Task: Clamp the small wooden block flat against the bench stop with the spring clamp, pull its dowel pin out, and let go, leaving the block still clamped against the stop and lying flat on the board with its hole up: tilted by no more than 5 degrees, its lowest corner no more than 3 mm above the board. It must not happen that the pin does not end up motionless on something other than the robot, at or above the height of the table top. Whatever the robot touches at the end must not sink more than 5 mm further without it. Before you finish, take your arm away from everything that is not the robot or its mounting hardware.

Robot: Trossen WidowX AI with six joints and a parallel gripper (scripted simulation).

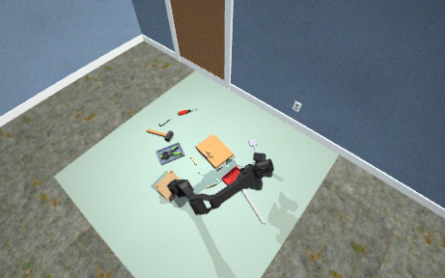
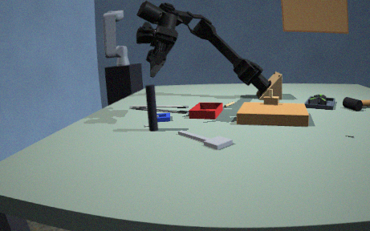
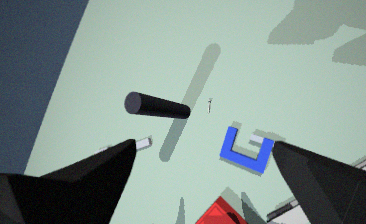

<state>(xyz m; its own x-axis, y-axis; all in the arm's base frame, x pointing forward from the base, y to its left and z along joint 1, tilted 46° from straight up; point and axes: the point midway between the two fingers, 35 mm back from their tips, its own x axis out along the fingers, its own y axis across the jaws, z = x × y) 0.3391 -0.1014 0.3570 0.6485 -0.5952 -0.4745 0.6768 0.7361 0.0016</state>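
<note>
Right now the dowel pin is 33 cm to the left of my hand, 12 cm below it and 6 cm behind it. Round my hand: small blue object: 17 cm below; red tray: 17 cm below, 13 cm to the left, 6 cm behind; grey scraper: 19 cm ahead, 17 cm to the left, 17 cm below.
</note>
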